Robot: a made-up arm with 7 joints. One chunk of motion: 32 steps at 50 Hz.
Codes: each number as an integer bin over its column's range. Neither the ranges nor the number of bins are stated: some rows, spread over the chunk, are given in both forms.
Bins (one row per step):
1: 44 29 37 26 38 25 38
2: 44 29 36 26 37 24 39
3: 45 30 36 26 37 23 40
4: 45 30 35 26 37 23 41
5: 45 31 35 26 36 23 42
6: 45 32 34 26 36 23 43
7: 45 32 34 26 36 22 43
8: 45 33 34 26 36 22 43
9: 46 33 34 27 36 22 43
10: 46 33 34 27 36 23 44
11: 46 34 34 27 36 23 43
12: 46 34 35 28 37 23 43
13: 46 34 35 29 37 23 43
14: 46 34 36 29 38 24 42
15: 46 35 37 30 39 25 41
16: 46 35 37 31 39 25 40
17: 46 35 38 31 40 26 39
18: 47 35 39 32 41 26 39
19: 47 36 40 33 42 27 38
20: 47 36 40 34 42 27 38
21: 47 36 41 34 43 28 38
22: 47 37 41 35 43 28 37
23: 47 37 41 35 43 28 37
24: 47 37 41 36 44 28 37
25: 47 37 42 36 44 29 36
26: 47 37 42 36 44 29 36
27: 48 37 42 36 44 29 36
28: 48 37 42 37 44 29 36
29: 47 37 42 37 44 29 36
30: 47 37 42 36 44 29 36
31: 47 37 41 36 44 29 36
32: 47 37 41 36 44 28 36
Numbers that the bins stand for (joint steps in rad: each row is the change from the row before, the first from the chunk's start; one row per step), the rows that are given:
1: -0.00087 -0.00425 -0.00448 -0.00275 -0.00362 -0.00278 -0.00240
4: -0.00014 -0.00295 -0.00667 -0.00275 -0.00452 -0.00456 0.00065
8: -0.00014 0.00095 -0.00776 -0.00275 -0.00543 -0.00544 0.00268
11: 0.00059 0.00225 -0.00776 -0.00143 -0.00543 -0.00456 0.00268
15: 0.00059 0.00356 -0.00448 0.00252 -0.00271 -0.00278 0.00065
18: 0.00132 0.00356 -0.00229 0.00516 -0.00090 -0.00189 -0.00138
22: 0.00132 0.00616 -0.00010 0.00911 0.00090 -0.00011 -0.00341
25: 0.00132 0.00616 0.00100 0.01043 0.00181 0.00078 -0.00443
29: 0.00132 0.00616 0.00100 0.01175 0.00181 0.00078 -0.00443
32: 0.00132 0.00616 -0.00010 0.01043 0.00181 -0.00011 -0.00443
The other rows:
2: -0.00087 -0.00425 -0.00557 -0.00275 -0.00452 -0.00367 -0.00138
3: -0.00014 -0.00295 -0.00557 -0.00275 -0.00452 -0.00456 -0.00037
5: -0.00014 -0.00165 -0.00667 -0.00275 -0.00543 -0.00456 0.00167
6: -0.00014 -0.00035 -0.00776 -0.00275 -0.00543 -0.00456 0.00268
7: -0.00014 -0.00035 -0.00776 -0.00275 -0.00543 -0.00544 0.00268
9: 0.00059 0.00095 -0.00776 -0.00143 -0.00543 -0.00544 0.00268
10: 0.00059 0.00095 -0.00776 -0.00143 -0.00543 -0.00456 0.00370
12: 0.00059 0.00225 -0.00667 -0.00011 -0.00452 -0.00456 0.00268
13: 0.00059 0.00225 -0.00667 0.00121 -0.00452 -0.00456 0.00268
14: 0.00059 0.00225 -0.00557 0.00121 -0.00362 -0.00367 0.00167
16: 0.00059 0.00356 -0.00448 0.00384 -0.00271 -0.00278 -0.00037
17: 0.00059 0.00356 -0.00338 0.00384 -0.00181 -0.00189 -0.00138
19: 0.00132 0.00486 -0.00119 0.00648 0.00000 -0.00100 -0.00240
20: 0.00132 0.00486 -0.00119 0.00779 0.00000 -0.00100 -0.00240
21: 0.00132 0.00486 -0.00010 0.00779 0.00090 -0.00011 -0.00240
23: 0.00132 0.00616 -0.00010 0.00911 0.00090 -0.00011 -0.00341
24: 0.00132 0.00616 -0.00010 0.01043 0.00181 -0.00011 -0.00341
26: 0.00132 0.00616 0.00100 0.01043 0.00181 0.00078 -0.00443
27: 0.00205 0.00616 0.00100 0.01043 0.00181 0.00078 -0.00443
28: 0.00205 0.00616 0.00100 0.01175 0.00181 0.00078 -0.00443
30: 0.00132 0.00616 0.00100 0.01043 0.00181 0.00078 -0.00443
31: 0.00132 0.00616 -0.00010 0.01043 0.00181 0.00078 -0.00443

